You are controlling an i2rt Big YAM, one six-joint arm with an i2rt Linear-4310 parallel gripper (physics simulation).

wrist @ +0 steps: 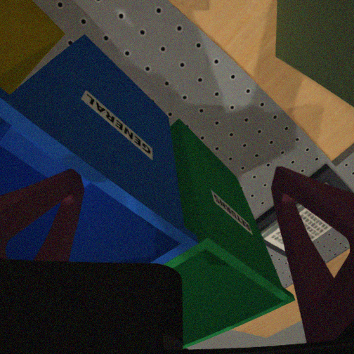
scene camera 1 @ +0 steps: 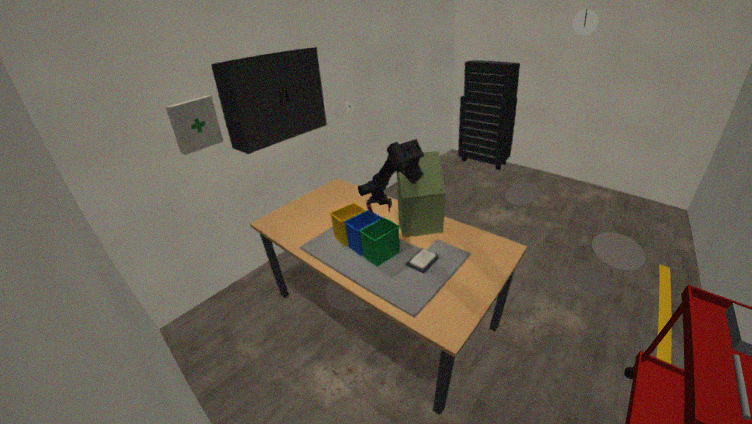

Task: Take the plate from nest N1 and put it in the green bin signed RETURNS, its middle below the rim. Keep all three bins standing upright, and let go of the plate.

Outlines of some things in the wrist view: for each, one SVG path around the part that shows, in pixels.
The gripper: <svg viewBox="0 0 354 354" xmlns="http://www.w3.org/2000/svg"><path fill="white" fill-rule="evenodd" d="M354 193L327 185L287 169L284 166L276 166L271 184L271 193L291 279L294 284L306 343L204 349L183 348L181 275L173 268L159 263L68 261L79 219L81 201L84 195L81 175L74 169L67 169L32 185L0 195L0 354L354 354ZM60 202L48 235L34 259L7 258L5 249L8 240ZM294 200L340 232L348 240L349 254L334 277L310 240Z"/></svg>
A white plate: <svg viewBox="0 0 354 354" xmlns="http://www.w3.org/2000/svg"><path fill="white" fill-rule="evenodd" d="M276 219L261 231L261 236L263 236L264 240L285 251ZM296 204L296 208L311 241L329 230L329 228L332 228L299 203Z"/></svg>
A green bin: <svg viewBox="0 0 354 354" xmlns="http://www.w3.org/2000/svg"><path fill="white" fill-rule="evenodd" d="M178 118L169 127L183 223L185 228L188 228L188 230L197 235L198 244L195 244L195 246L163 265L173 268L181 275L183 348L228 331L240 324L249 322L295 299L290 291L282 287L237 177Z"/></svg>
